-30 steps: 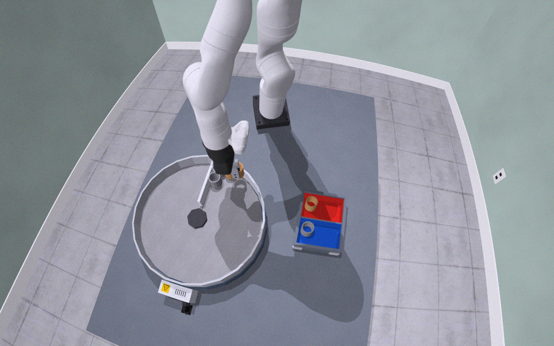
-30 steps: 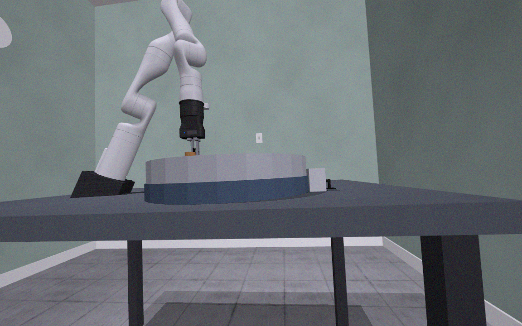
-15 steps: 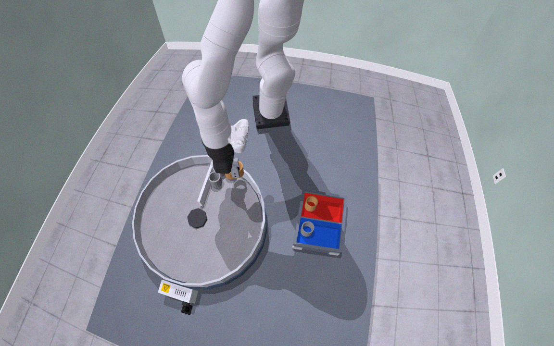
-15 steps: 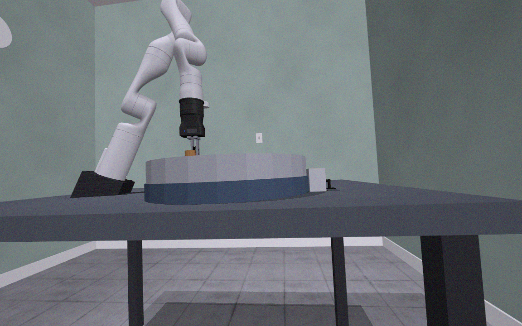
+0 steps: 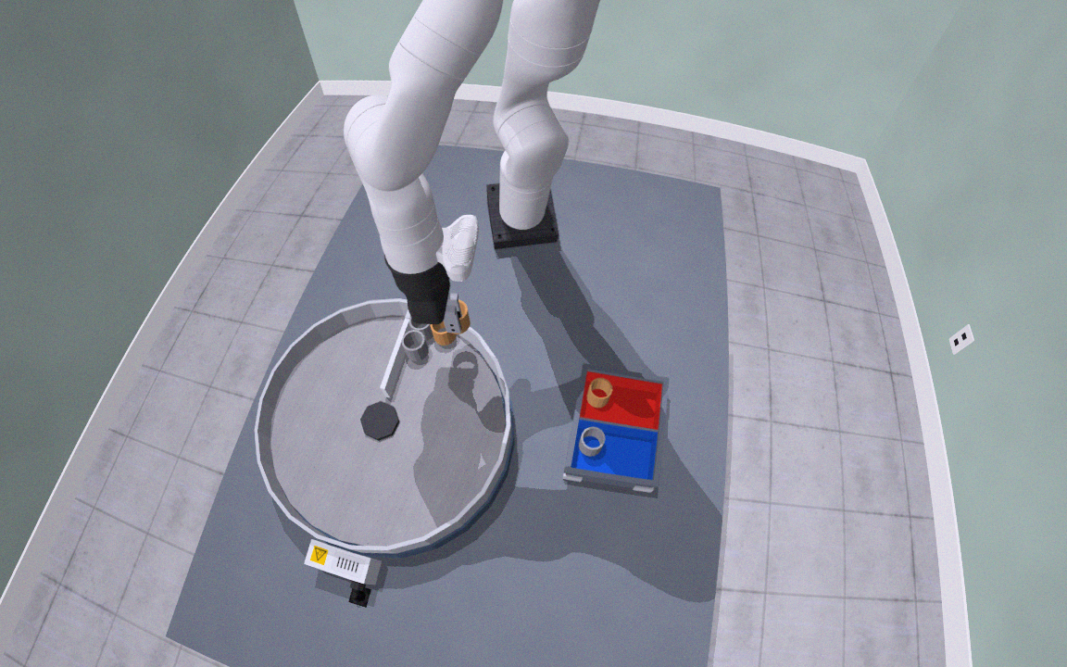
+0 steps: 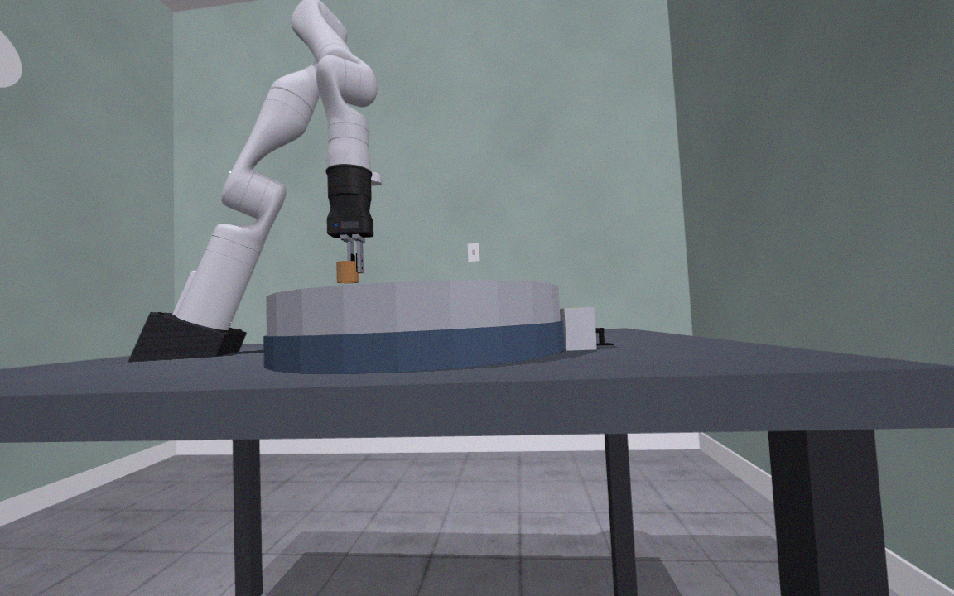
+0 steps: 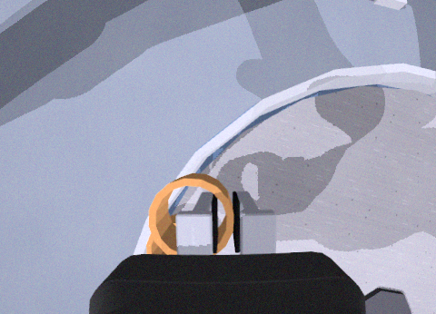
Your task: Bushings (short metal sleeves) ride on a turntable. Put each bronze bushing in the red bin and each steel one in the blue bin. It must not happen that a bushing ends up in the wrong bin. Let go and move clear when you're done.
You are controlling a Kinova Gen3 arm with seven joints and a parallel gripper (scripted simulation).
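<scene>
Now: hand 4 cm short of the grey tray, 28 cm to the right of it and 14 cm above it. Also, from my hand: turntable: 15 cm ahead, 9 cm to the right, 11 cm below.
</scene>
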